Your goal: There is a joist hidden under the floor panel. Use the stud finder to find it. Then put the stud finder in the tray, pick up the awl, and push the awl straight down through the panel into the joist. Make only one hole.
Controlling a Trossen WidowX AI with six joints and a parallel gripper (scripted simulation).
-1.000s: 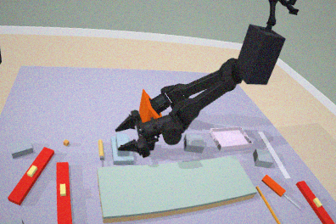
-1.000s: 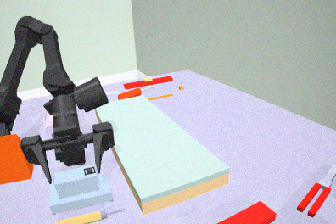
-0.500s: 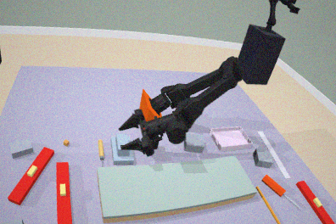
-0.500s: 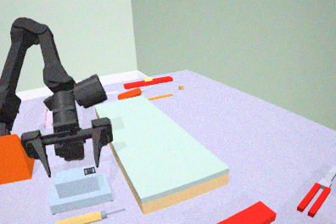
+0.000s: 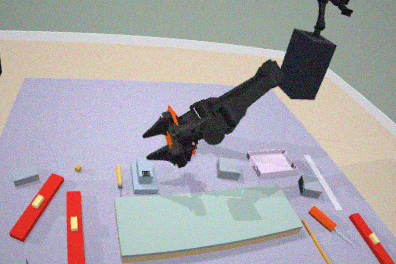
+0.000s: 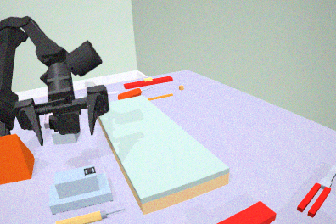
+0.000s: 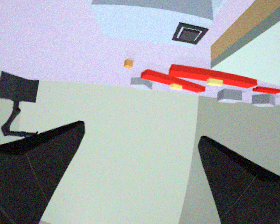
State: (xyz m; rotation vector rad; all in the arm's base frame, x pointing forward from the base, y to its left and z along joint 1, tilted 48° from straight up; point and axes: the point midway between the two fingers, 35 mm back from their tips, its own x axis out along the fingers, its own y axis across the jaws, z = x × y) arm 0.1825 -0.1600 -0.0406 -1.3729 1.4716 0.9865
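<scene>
The stud finder is 9 cm below my gripper tip, 1 cm to the left of it and 1 cm ahead of it. Round my gripper tip: grey block 36 cm to the right, 12 cm below, 2 cm behind; then pale pink tray 49 cm to the left, 12 cm below, 2 cm behind; then awl 13 cm below, 7 cm to the right, 2 cm ahead.
</scene>
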